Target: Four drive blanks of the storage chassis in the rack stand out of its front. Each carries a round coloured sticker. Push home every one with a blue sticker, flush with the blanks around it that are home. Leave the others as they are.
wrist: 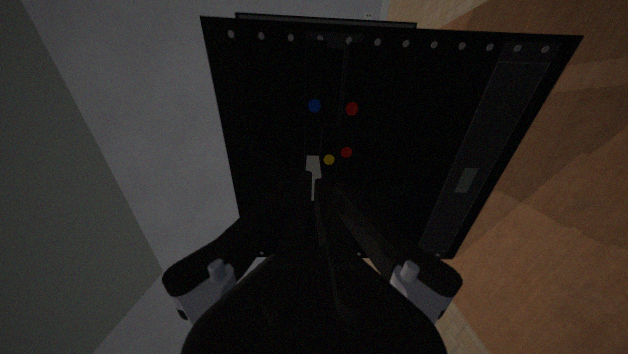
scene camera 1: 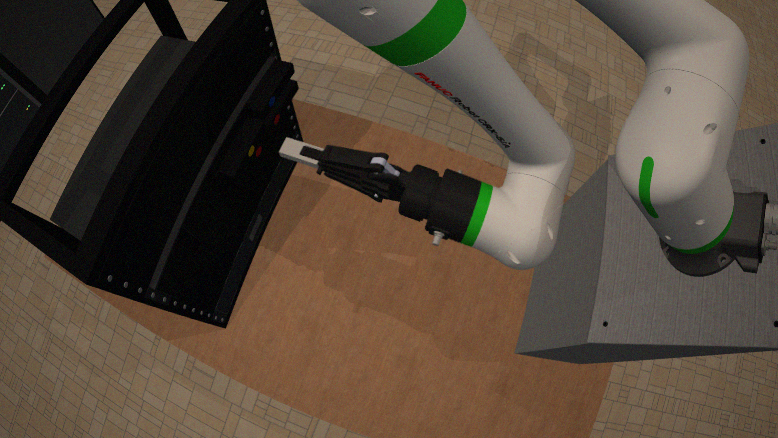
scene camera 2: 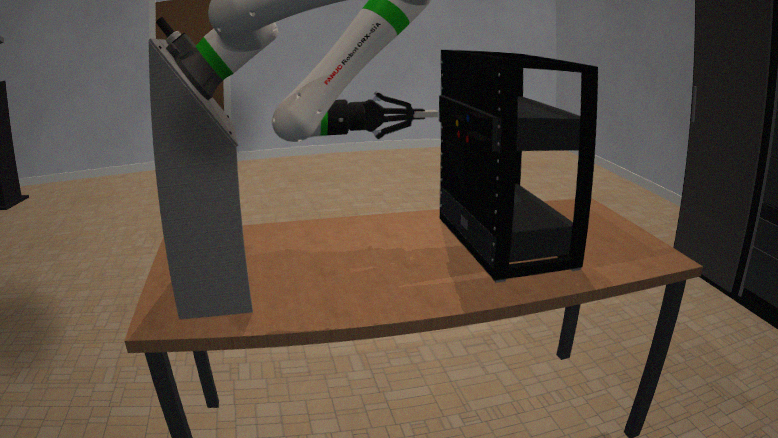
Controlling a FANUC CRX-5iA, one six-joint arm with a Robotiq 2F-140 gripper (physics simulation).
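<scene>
The black storage chassis (scene camera 2: 496, 133) is in the upper part of the open rack (scene camera 1: 48, 247) (scene camera 2: 589, 163). Its dark blanks are hard to make out, and how far each stands out cannot be told. Four stickers show on its front: a blue sticker (scene camera 1: 272, 101) (scene camera 2: 467, 118) (wrist: 314, 105), a yellow sticker (scene camera 1: 250, 151) (scene camera 2: 456, 123) (wrist: 328, 159) and two red ones. My gripper (scene camera 1: 289, 150) (scene camera 2: 431, 113) (wrist: 312, 165) is shut and empty, pointing at the chassis front. In the wrist view its pale tips appear just left of the yellow sticker and below the blue one. Contact cannot be told.
The rack stands on the brown table (scene camera 1: 402, 326) (scene camera 2: 337, 282) (wrist: 575, 210). A dark panel with a pale label (wrist: 466, 180) sits low in the rack. The arm's grey pedestal (scene camera 1: 680, 310) (scene camera 2: 204, 190) stands at the opposite end. A tall dark cabinet (scene camera 2: 724, 136) is beyond the table.
</scene>
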